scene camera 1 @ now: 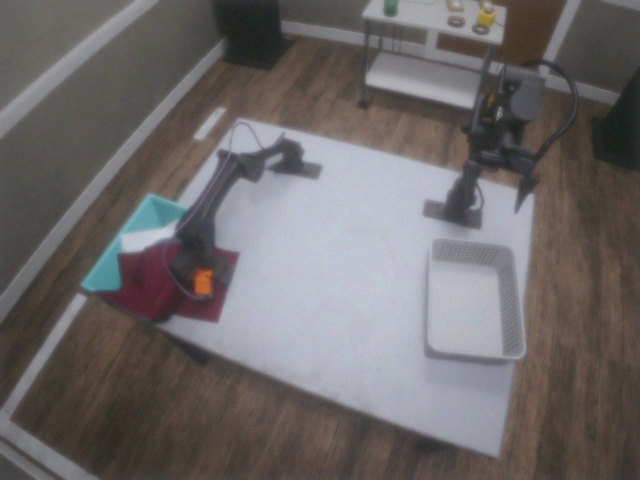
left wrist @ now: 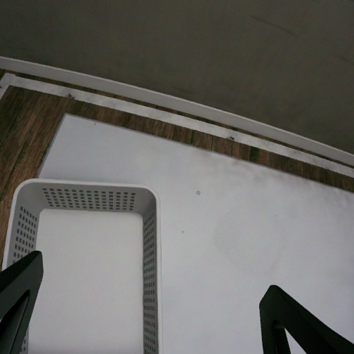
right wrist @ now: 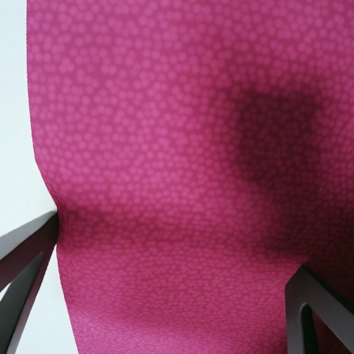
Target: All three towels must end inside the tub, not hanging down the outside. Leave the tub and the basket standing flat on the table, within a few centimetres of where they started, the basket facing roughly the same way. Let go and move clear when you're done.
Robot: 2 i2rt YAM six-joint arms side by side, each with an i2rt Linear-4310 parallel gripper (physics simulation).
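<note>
The maroon towel (scene camera 1: pixel 147 281) (right wrist: pixel 150 125) drapes over the near side of the teal tub (scene camera 1: pixel 105 266), with part lying on the table to its right. A white towel (scene camera 1: pixel 147 238) shows inside the tub; the third towel is hidden. My right gripper (scene camera 1: pixel 200 273) (right wrist: pixel 183 254) is open, low over the maroon towel's outer part; in the right wrist view one fingertip meets its left edge and the other is over the cloth. My left gripper (scene camera 1: pixel 523 193) (left wrist: pixel 158 282) is open and empty, raised behind the grey basket (scene camera 1: pixel 467 253) (left wrist: pixel 90 197), which stands upright at the right.
The white table (scene camera 1: pixel 330 279) (left wrist: pixel 240 200) lies between tub and basket. The tub stands at the table's left edge, the basket near its right edge. The right forearm passes over the tub's right side. A white trolley (scene camera 1: pixel 423 85) stands on the floor behind the table.
</note>
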